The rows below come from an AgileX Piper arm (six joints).
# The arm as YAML. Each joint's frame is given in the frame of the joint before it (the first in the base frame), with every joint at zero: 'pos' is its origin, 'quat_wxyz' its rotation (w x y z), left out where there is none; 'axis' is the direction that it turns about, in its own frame. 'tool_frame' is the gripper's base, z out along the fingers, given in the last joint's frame.
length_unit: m
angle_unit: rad
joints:
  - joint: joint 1
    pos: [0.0, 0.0, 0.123]
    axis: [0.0, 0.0, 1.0]
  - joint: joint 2
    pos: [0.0, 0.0, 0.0]
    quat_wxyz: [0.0, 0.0, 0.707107, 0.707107]
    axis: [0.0, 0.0, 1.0]
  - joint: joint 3
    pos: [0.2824, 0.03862, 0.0]
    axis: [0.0, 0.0, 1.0]
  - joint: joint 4
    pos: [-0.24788, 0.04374, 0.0]
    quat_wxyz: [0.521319, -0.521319, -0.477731, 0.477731]
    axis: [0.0, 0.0, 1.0]
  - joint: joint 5
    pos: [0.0, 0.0, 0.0]
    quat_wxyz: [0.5, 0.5, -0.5, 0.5]
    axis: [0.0, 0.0, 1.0]
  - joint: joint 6
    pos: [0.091, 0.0, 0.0]
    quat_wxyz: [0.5, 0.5, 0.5, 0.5]
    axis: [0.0, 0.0, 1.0]
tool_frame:
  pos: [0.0, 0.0, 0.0]
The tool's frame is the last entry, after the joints.
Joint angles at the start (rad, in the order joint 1, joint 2, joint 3, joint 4, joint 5, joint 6):
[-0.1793 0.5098 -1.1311 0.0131 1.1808 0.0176]
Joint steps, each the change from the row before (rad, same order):
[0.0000 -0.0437 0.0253 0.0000 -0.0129 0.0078]
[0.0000 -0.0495 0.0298 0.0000 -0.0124 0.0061]
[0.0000 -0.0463 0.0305 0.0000 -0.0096 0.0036]
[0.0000 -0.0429 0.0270 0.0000 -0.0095 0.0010]
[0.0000 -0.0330 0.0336 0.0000 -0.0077 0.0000]
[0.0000 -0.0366 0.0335 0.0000 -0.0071 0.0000]
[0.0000 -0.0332 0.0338 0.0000 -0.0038 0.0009]
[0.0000 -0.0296 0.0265 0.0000 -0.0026 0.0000]
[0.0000 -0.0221 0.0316 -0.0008 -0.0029 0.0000]
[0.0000 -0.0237 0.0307 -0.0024 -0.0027 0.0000]
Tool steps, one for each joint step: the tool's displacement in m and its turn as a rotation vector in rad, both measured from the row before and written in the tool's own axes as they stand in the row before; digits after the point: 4 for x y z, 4 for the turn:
[0.0081 -0.0001 -0.0064 -0.0008 -0.0313 0.0076]
[0.0096 -0.0002 -0.0067 -0.0010 -0.0321 0.0059]
[0.0095 -0.0003 -0.0054 -0.0009 -0.0254 0.0034]
[0.0086 -0.0003 -0.0051 -0.0010 -0.0254 0.0008]
[0.0088 -0.0004 -0.0007 -0.0003 -0.0071 0.0000]
[0.0092 -0.0004 -0.0014 -0.0004 -0.0102 0.0000]
[0.0092 -0.0004 -0.0002 -0.0001 -0.0032 0.0009]
[0.0076 -0.0003 -0.0008 -0.0002 -0.0057 0.0000]
[0.0078 -0.0004 0.0023 0.0010 0.0066 -0.0002]
[0.0078 -0.0005 0.0019 0.0023 0.0042 -0.0010]

